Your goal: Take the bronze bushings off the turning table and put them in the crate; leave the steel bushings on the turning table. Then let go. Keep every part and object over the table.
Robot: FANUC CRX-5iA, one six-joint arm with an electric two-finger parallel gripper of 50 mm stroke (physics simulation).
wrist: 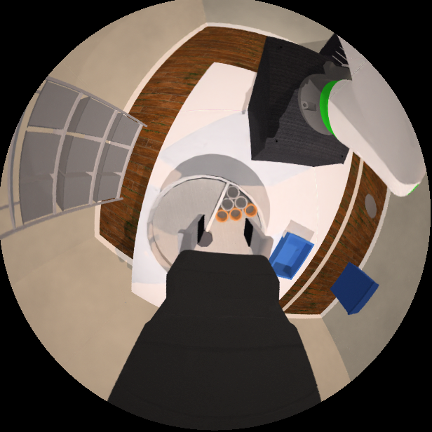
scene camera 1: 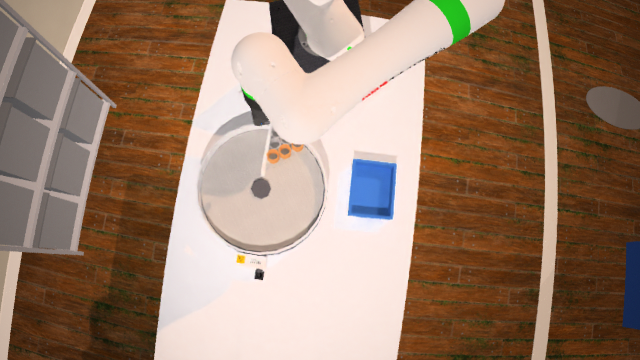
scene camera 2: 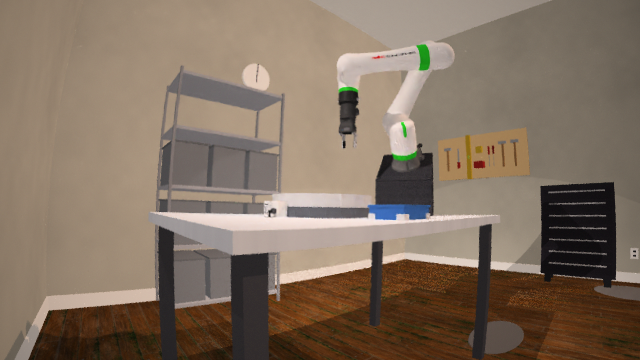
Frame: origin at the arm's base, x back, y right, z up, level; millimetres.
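Where they show: gripper, fingertip midpoint: [scene camera 2: 349,148]; arm's base, link origin: [scene camera 2: 405,165].
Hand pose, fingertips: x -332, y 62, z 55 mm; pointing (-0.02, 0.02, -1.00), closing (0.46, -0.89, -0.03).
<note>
Each offset is from my fingertips to the centre of the thing. "pt": to the spot under its first point.
Three bronze bushings, one at the left [scene camera 1: 273,162] [wrist: 221,221], one in the middle [scene camera 1: 285,157] [wrist: 235,219] and one at the right [scene camera 1: 297,150] [wrist: 251,215], stand in a row on the turning table @[dx -153, dy -6, dz -265 mm] [scene camera 1: 290,215] [wrist: 175,210]. Three steel bushings, two in a row [wrist: 228,209] [wrist: 241,208] and one behind them [wrist: 233,197], stand beside the white divider bar; the arm largely hides them in scene camera 1. The blue crate @[dx -52, dy -355, dz -292 mm] [scene camera 1: 372,184] [scene camera 2: 399,212] [wrist: 289,252] looks empty inside. My gripper [scene camera 2: 349,144] [wrist: 224,224] is open and empty, high above the turning table.
The crate stands on the white table [scene camera 1: 300,310] [scene camera 2: 310,237], right of the turning table in scene camera 1. A small black part @[pt dx -420, dy -76, dz -292 mm] [scene camera 1: 259,274] sits at the turning table's front. The black robot base [scene camera 2: 404,190] [wrist: 290,120] stands at the back. The divider bar [scene camera 1: 267,150] [wrist: 219,206] runs from hub to rim.
</note>
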